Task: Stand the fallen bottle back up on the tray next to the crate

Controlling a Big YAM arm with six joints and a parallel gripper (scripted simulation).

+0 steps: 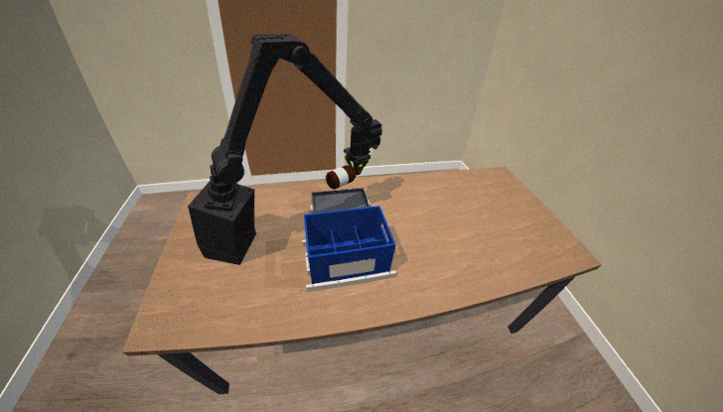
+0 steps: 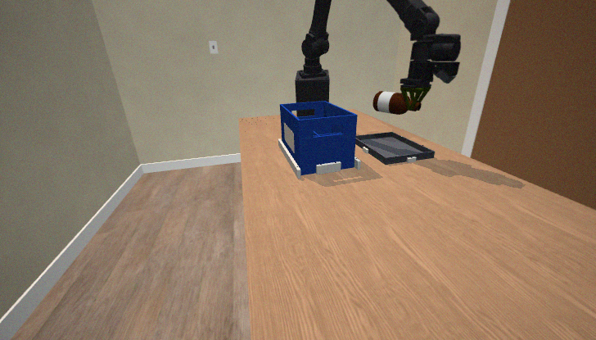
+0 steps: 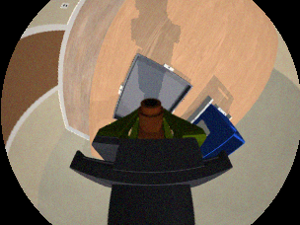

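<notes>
My hand is 4 cm past the brown bottle and 3 cm to the left of it. The rest, counted from my hand: dark grey tray: 7 cm behind, 3 cm to the right, 16 cm below; blue crate: 7 cm behind, 33 cm to the right, 9 cm below.
</notes>
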